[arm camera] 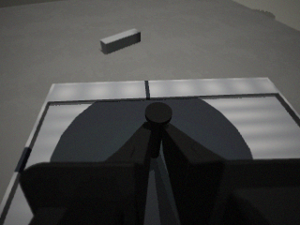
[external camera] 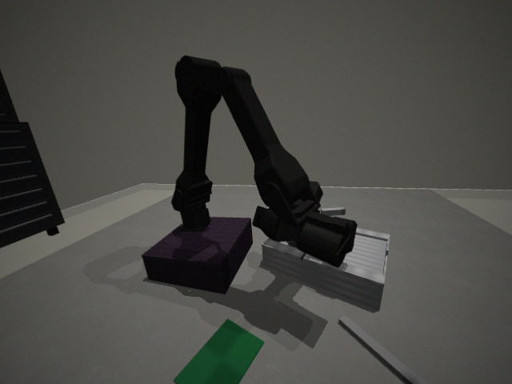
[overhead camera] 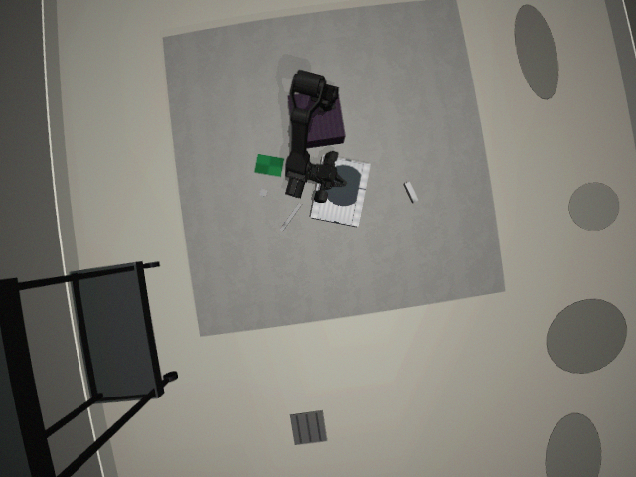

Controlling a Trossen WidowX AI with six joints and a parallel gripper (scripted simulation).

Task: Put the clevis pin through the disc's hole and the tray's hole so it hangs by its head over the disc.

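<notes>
The steel clevis pin lies 1 cm below my gripper tip. From my gripper tip the other things lie so: dark aluminium disc 3 cm below; then green flat patch 27 cm to the right, 17 cm behind, 8 cm below; then rimmed steel tray 4 cm below, 2 cm to the right, 1 cm ahead.
</notes>
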